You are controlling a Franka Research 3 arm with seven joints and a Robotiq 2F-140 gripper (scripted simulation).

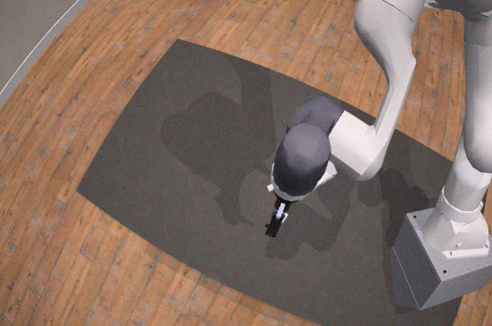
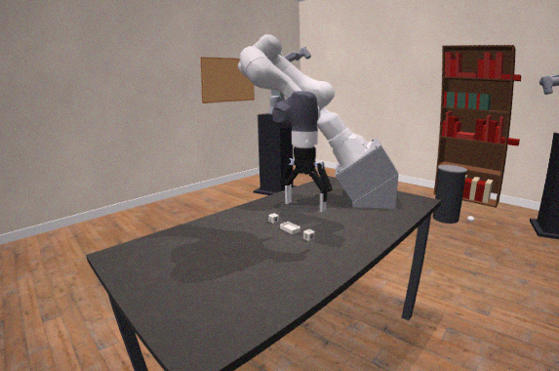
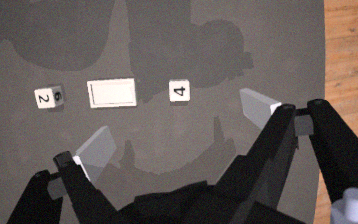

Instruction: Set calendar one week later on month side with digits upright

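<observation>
Now: the white cube 120 mm below my hand, 10 mm to the left of it and 10 mm behind it. From my hand the other things lie so: white tray (130 mm below, 90 mm to the right, 50 mm behind).
</observation>
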